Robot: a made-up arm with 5 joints.
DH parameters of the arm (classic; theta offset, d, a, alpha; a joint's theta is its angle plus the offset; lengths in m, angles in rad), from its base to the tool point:
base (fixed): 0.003 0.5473 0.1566 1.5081
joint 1: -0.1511 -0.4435 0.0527 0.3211
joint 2: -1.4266 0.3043 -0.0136 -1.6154
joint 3: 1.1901 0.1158 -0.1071 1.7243
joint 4: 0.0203 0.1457 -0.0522 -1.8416
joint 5: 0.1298 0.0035 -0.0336 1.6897
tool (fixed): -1.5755 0.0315 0 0
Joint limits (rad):
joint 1: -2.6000..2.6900
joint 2: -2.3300..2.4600
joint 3: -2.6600..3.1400
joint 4: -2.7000..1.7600
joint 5: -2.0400..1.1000
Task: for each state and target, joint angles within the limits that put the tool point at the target. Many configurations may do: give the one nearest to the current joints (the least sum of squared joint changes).
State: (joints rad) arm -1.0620 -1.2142 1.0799 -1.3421 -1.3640
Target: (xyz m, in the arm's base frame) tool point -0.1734 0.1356 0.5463
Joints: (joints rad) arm -1.2160 -1.5139 0.7476 -1.1170 -1.4419
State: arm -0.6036 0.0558 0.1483 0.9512 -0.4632
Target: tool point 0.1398 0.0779 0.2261
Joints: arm -0.3263 0.1667 0.6545 0.9497 -0.3508
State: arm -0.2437 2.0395 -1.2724 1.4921 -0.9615
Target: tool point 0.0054 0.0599 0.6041
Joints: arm -0.9110 1.3317 -1.4006 1.1657 -0.9146
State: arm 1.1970 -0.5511 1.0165 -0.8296 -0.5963
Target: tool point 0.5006 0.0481 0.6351
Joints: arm 1.4628 -0.2750 0.4712 -0.4797 -0.9894
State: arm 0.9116 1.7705 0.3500 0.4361 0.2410
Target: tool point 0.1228 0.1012 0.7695
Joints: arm 1.4949 1.9869 1.0957 0.3080 0.3602
